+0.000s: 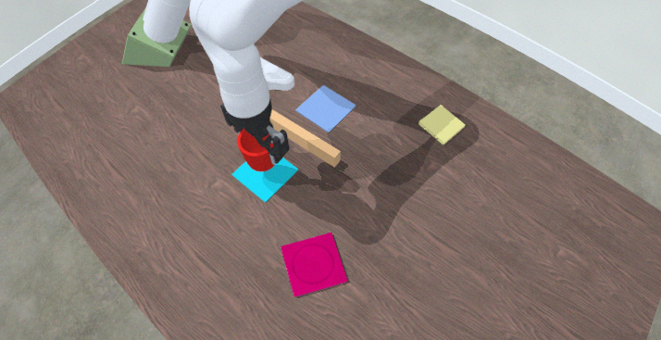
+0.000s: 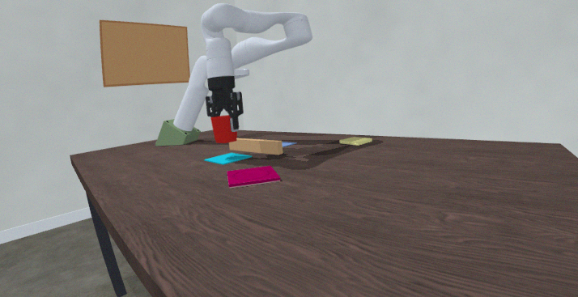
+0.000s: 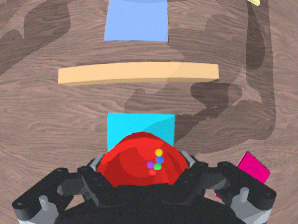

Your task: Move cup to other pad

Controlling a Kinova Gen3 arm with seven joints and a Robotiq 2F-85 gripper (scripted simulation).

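Now: the cyan pad 100 mm below my hand. Round my hand: tan rail 30 mm behind, 100 mm to the left, 80 mm below; red cup 20 mm below.
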